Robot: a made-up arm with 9 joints.
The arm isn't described. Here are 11 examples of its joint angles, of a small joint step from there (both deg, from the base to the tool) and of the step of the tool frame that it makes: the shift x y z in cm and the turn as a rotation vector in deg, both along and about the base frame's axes.
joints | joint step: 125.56 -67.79 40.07 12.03 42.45 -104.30 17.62 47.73 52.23 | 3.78 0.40 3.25 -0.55 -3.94 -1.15 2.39 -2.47 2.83
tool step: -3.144 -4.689 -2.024 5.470 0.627 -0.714
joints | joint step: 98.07 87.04 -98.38 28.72 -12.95 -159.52 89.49 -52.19 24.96 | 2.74 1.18 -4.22 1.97 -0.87 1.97 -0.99 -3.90 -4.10
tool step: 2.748 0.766 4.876 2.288 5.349 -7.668
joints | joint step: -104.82 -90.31 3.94 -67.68 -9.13 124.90 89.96 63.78 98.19 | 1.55 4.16 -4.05 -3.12 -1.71 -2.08 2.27 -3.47 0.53
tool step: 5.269 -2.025 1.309 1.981 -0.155 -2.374
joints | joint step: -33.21 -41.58 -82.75 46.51 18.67 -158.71 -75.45 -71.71 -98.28 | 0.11 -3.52 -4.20 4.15 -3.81 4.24 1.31 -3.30 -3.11
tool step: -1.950 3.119 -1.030 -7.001 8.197 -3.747
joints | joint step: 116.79 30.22 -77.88 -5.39 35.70 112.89 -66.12 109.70 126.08 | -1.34 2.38 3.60 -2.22 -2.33 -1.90 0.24 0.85 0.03
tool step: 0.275 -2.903 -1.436 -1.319 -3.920 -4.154
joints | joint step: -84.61 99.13 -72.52 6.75 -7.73 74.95 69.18 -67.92 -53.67 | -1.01 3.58 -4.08 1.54 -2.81 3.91 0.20 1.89 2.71
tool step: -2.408 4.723 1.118 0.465 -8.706 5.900
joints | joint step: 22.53 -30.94 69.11 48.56 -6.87 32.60 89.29 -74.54 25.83 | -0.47 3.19 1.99 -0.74 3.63 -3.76 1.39 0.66 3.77
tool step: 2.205 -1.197 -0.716 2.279 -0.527 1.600
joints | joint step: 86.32 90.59 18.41 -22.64 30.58 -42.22 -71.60 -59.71 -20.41 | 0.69 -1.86 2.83 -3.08 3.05 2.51 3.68 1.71 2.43
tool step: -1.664 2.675 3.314 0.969 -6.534 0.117
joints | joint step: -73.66 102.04 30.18 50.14 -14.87 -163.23 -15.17 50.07 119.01 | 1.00 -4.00 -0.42 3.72 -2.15 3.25 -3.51 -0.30 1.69
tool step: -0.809 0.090 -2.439 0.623 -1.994 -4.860
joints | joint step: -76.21 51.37 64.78 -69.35 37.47 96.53 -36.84 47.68 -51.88 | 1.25 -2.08 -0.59 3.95 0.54 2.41 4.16 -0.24 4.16
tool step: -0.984 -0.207 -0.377 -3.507 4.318 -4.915
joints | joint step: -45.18 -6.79 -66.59 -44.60 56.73 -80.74 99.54 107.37 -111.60 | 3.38 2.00 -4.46 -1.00 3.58 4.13 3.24 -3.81 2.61
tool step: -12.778 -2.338 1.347 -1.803 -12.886 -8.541
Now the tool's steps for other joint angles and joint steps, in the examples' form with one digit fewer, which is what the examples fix.
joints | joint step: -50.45 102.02 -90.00 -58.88 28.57 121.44 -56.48 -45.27 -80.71 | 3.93 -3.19 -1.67 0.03 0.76 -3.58 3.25 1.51 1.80
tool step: 2.45 -5.07 3.42 1.30 4.55 1.12
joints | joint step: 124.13 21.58 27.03 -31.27 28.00 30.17 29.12 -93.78 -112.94 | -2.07 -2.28 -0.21 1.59 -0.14 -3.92 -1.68 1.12 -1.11
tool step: -1.07 -0.04 -0.52 2.90 -3.09 -0.85
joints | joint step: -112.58 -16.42 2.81 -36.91 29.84 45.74 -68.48 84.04 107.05 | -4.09 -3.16 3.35 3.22 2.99 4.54 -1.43 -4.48 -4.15
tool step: -2.86 -0.14 -0.36 -6.92 -3.78 -0.68
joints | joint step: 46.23 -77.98 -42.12 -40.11 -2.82 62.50 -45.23 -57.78 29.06 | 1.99 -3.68 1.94 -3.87 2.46 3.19 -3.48 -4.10 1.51
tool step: -0.38 -0.68 4.28 0.19 1.81 2.69
